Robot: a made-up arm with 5 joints. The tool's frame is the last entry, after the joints.
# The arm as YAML. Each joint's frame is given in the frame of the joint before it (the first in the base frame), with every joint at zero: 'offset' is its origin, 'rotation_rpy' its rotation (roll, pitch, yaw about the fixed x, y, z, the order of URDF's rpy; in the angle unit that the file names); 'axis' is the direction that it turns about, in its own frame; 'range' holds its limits. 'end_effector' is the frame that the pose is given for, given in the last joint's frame.
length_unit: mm
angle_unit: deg
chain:
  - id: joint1
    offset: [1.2, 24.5, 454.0]
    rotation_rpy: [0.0, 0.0, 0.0]
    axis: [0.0, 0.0, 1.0]
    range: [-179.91, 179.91]
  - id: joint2
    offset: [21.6, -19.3, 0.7]
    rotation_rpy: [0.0, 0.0, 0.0]
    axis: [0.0, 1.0, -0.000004]
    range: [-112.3, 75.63]
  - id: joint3
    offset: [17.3, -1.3, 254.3]
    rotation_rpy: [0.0, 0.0, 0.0]
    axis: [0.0, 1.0, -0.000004]
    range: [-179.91, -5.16]
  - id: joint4
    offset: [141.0, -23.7, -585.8]
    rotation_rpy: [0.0, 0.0, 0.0]
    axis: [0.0, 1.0, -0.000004]
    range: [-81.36, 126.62]
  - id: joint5
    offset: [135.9, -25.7, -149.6]
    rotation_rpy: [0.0, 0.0, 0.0]
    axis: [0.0, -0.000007, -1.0]
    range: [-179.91, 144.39]
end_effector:
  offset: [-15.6, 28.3, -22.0]
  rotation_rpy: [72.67, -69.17, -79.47]
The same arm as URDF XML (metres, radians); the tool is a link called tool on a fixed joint. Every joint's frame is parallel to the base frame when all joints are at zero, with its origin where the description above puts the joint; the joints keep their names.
<robot name="arm">
<joint name="tool_fixed" type="fixed"><parent link="link5"/><child link="tool"/><origin xyz="-0.0156 0.0283 -0.022" rpy="1.2683 -1.2072 -1.387"/></joint>
<joint name="joint5" type="revolute"><parent link="link4"/><child link="link5"/><origin xyz="0.1359 -0.0257 -0.1496"/><axis xyz="0 0 -1"/><limit lower="-3.14" upper="2.5201"/></joint>
<joint name="joint4" type="revolute"><parent link="link3"/><child link="link4"/><origin xyz="0.141 -0.0237 -0.5858"/><axis xyz="0 1 0"/><limit lower="-1.42" upper="2.2099"/></joint>
<joint name="joint3" type="revolute"><parent link="link2"/><child link="link3"/><origin xyz="0.0173 -0.0013 0.2543"/><axis xyz="0 1 0"/><limit lower="-3.14" upper="-0.0901"/></joint>
<joint name="joint2" type="revolute"><parent link="link1"/><child link="link2"/><origin xyz="0.0216 -0.0193 0.0007"/><axis xyz="0 1 0"/><limit lower="-1.96" upper="1.32"/></joint>
<joint name="joint1" type="revolute"><parent link="base_link"/><child link="link1"/><origin xyz="0.0012 0.0245 0.454"/><axis xyz="0 0 1"/><limit lower="-3.14" upper="3.14"/></joint>
<link name="base_link"/>
<link name="link1"/>
<link name="link2"/>
<link name="link3"/>
<link name="link4"/>
<link name="link5"/>
<link name="tool"/>
</robot>

